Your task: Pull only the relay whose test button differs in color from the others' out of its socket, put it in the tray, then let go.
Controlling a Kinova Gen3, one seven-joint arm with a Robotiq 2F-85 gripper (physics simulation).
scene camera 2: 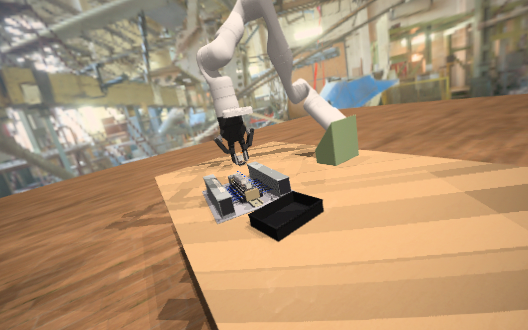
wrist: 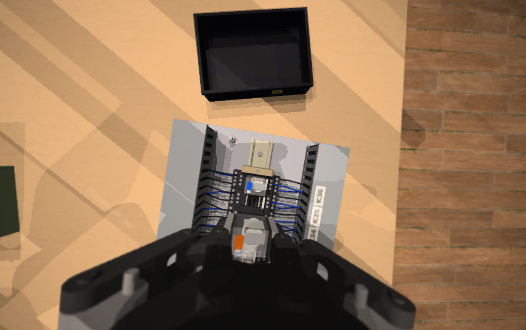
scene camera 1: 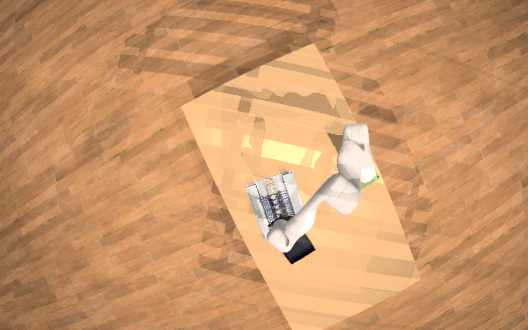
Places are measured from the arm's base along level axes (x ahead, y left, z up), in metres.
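Pixels of known places: gripper, between the fingertips: (scene camera 2: 241,162) (wrist: 249,225); arm's base, origin of its link: (scene camera 2: 339,128) (scene camera 1: 365,175).
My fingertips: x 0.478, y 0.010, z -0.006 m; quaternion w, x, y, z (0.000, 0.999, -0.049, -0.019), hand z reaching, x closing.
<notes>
Ahead of a thing's pixels: the offset from my fingertips to its top centre. "spot": to the spot under its first point.
The relay with the orange test button {0.034 m up, 0.000 m ahead, 0.001 m right} (wrist: 251,241) is held upright between the fingertips of my gripper (scene camera 2: 240,159) (wrist: 249,225), which is shut on it. In scene camera 2 the relay hangs above the socket row, clear of it. A relay with a blue test button {0.056 m down, 0.005 m ahead, 0.027 m left} (wrist: 256,186) sits in its socket at the end of the row nearest the tray. Beside it, an empty socket (wrist: 255,201) shows dark slots. The rest of the row is hidden under the gripper in the wrist view. The black tray {0.090 m down, 0.003 m back, 0.219 m left} (scene camera 1: 300,250) (scene camera 2: 267,226) (wrist: 255,60) is empty and stands beyond the panel's end.
The panel {spot: 0.122 m down, 0.131 m ahead, 0.068 m left} (scene camera 2: 220,218) (wrist: 295,142) has a raised grey wire duct on each side, the left duct {0.062 m down, 0.100 m back, 0.041 m right} (wrist: 186,172) and the right duct {0.062 m down, 0.089 m ahead, 0.065 m right} (wrist: 334,175), with wires running to the sockets. A beige end stop {0.084 m down, 0.007 m ahead, 0.045 m left} (wrist: 257,171) closes the row. The green arm mount (scene camera 2: 345,140) stands at the table edge.
</notes>
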